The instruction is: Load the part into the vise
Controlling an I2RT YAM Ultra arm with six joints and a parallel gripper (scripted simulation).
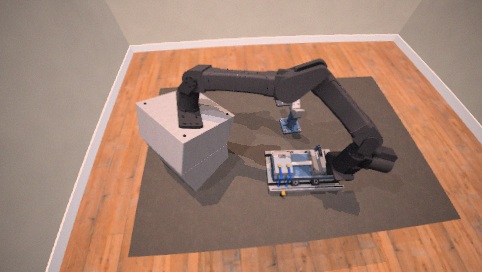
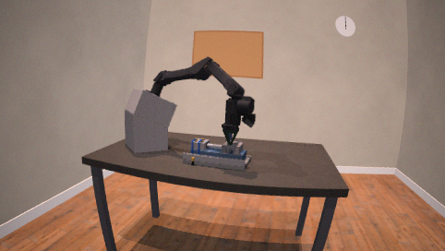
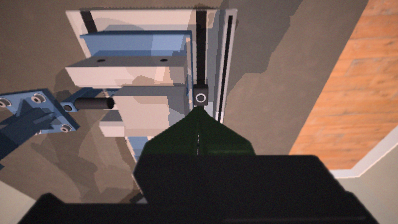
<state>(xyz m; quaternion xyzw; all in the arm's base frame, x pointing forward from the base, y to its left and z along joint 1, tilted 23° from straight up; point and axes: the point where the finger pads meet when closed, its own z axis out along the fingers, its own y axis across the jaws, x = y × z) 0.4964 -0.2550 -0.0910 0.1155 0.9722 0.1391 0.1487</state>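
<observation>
The part is 1 cm ahead of my hand, 4 cm to the left of it and 2 cm below it. Round my hand: moving jaw 2 cm behind, 7 cm to the left, 4 cm below; then fixed jaw 4 cm ahead, 6 cm to the left, 4 cm below; then work stop 2 cm ahead, 11 cm to the left, 2 cm below.
</observation>
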